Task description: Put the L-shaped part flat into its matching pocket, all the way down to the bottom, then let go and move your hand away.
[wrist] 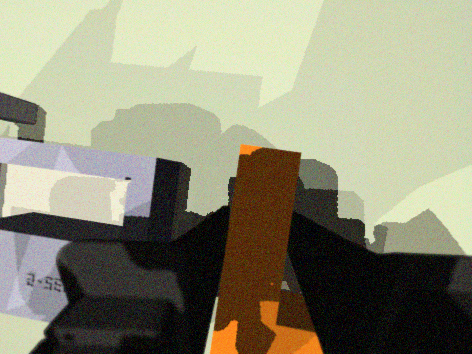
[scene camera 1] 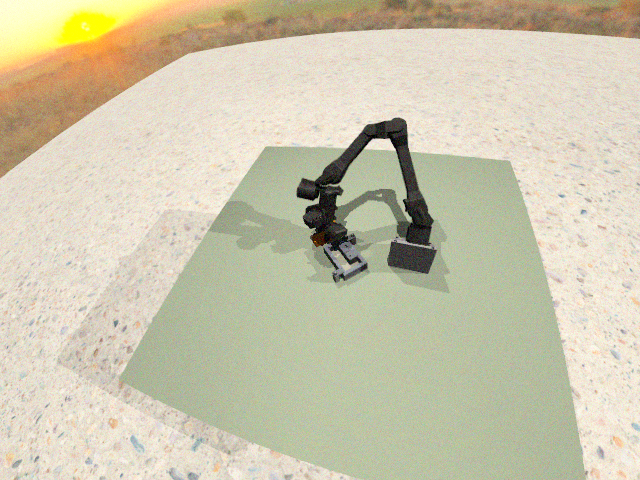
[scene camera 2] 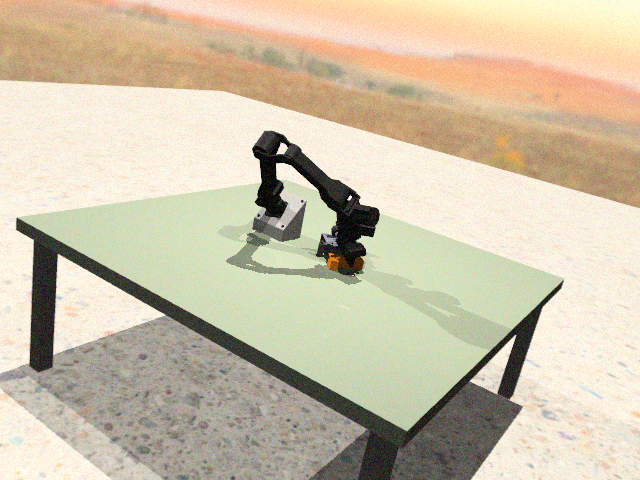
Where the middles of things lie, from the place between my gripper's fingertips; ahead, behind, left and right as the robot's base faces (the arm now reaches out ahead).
Right now my hand is 10 mm past the orange L-shaped part (wrist: 251,305), 20 mm to the left of it and 10 mm below it.
